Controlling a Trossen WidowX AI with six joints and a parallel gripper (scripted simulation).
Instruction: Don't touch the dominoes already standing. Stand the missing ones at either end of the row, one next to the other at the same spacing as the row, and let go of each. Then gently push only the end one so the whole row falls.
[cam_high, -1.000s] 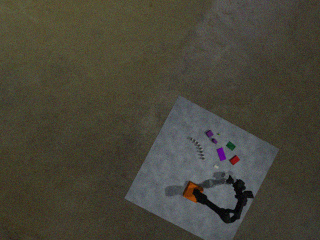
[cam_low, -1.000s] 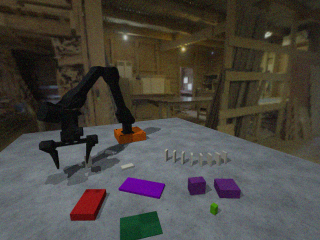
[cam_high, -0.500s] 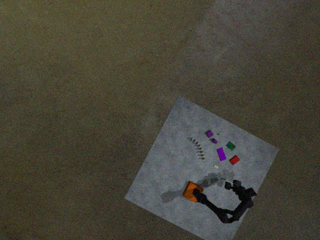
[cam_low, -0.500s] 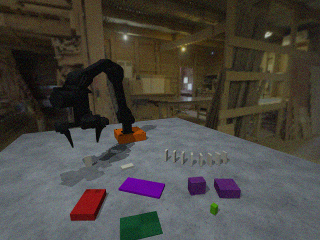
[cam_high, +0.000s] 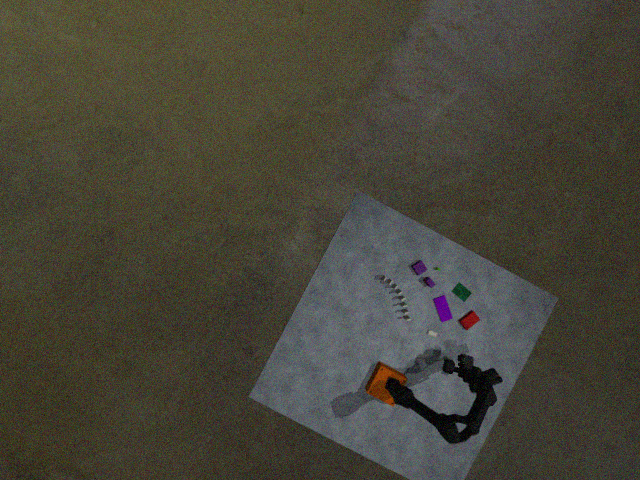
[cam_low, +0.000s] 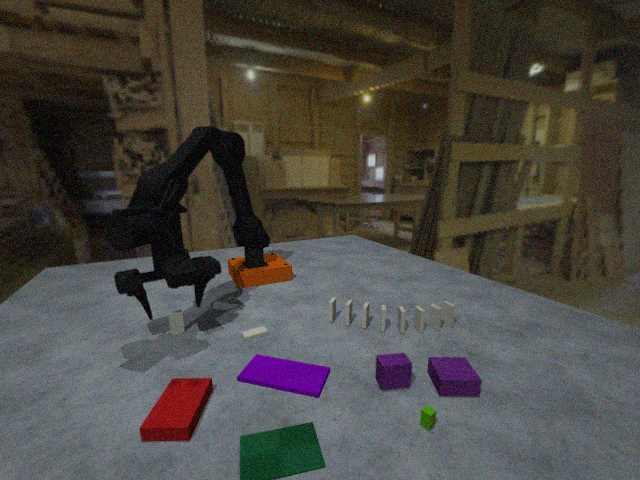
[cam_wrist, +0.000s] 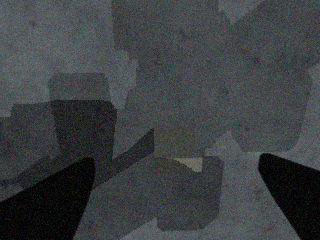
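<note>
The purple flat plate lies 24 cm ahead of my gripper tip, 13 cm to the left of it and 4 cm below it. Also, from my gripper tip: green plate 37 cm ahead, 6 cm to the left, 5 cm below; then red flat block 24 cm ahead, 4 cm below, 3 cm to the right; then small green cube 44 cm ahead, 24 cm to the left, 4 cm below.
</note>
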